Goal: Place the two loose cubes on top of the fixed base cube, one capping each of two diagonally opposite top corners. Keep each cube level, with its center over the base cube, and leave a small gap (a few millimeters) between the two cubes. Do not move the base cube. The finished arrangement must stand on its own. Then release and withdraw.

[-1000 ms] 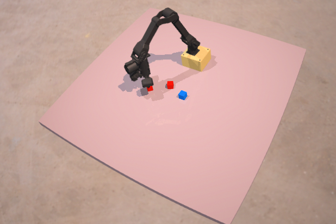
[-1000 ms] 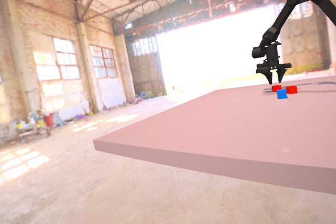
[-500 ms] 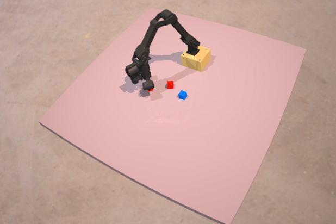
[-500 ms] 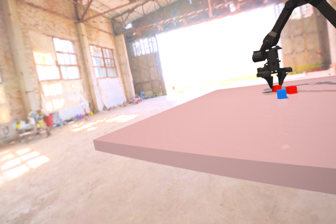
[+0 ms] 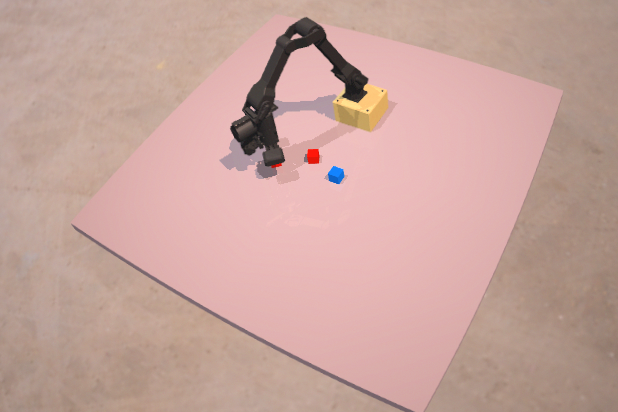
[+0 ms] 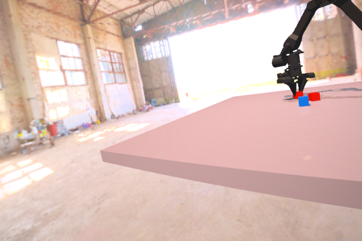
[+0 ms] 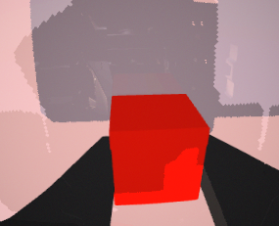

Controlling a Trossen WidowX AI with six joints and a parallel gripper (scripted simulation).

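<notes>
My gripper tip is 210 mm to the right of the blue cube and 50 mm past it.
</notes>
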